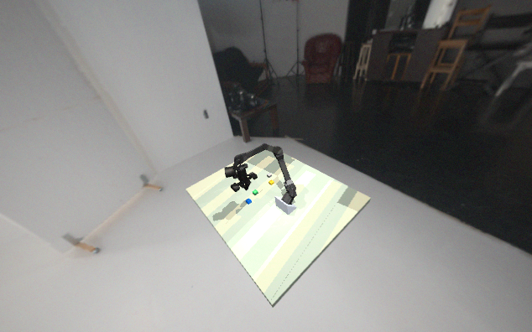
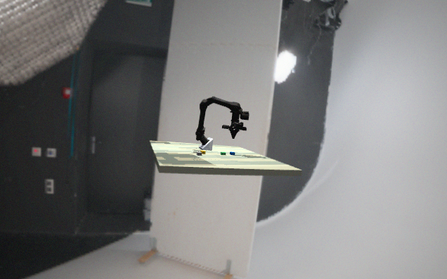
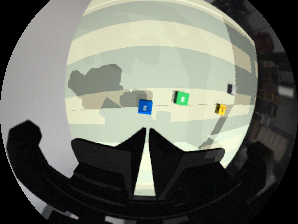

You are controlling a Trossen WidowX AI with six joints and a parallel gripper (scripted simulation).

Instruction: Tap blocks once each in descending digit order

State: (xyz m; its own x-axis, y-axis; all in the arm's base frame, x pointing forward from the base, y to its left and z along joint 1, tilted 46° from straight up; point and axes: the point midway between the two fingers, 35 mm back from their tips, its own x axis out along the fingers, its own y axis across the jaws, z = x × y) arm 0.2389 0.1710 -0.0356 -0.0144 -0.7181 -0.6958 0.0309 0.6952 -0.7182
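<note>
The blue block lies 11 cm below my gripper tip. Also, from my gripper tip: grey-white block (29 cm to the right, 11 cm below, 10 cm ahead); green block (11 cm below, 9 cm to the right, 3 cm ahead); yellow block (24 cm to the right, 11 cm below, 2 cm ahead).
</note>
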